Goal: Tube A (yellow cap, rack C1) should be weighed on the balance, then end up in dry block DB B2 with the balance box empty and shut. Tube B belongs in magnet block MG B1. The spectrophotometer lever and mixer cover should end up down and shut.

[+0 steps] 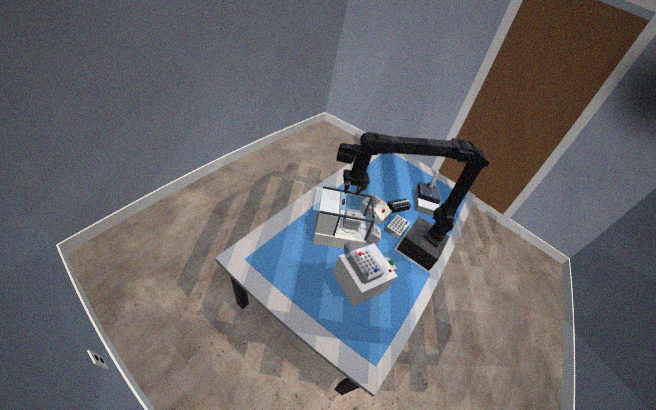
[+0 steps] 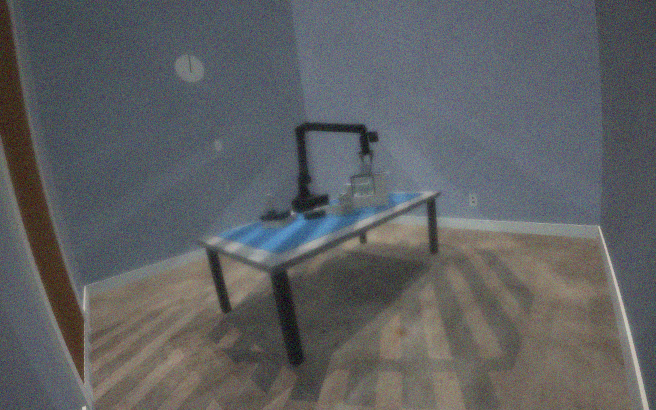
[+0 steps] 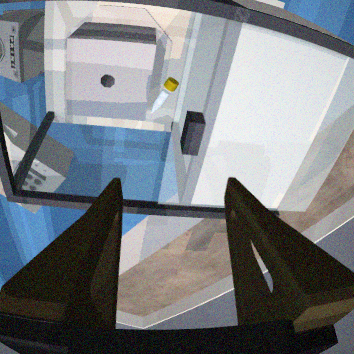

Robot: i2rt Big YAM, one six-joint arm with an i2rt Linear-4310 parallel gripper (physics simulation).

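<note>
Tube A, with a yellow cap (image 3: 171,84) and a clear pointed body, is tilted inside the glass balance box, beside the pale weighing block (image 3: 115,65) with its dark round hole. Whether it lies or leans is unclear. The balance (image 1: 325,226) (image 3: 270,100) has dark frame edges and a black handle (image 3: 193,132). My gripper (image 3: 173,187) (image 1: 353,191) is partly open and empty, above the balance's far edge. A grey block (image 1: 366,263) with red and blue spots sits on a white box. Tube B cannot be made out.
A small white rack (image 1: 398,226) and a black block (image 1: 399,205) stand between the balance and the arm base (image 1: 422,247). A white device with a red spot (image 1: 381,212) stands beside the balance. A black-topped device (image 1: 428,192) has a raised pale lever (image 1: 434,179).
</note>
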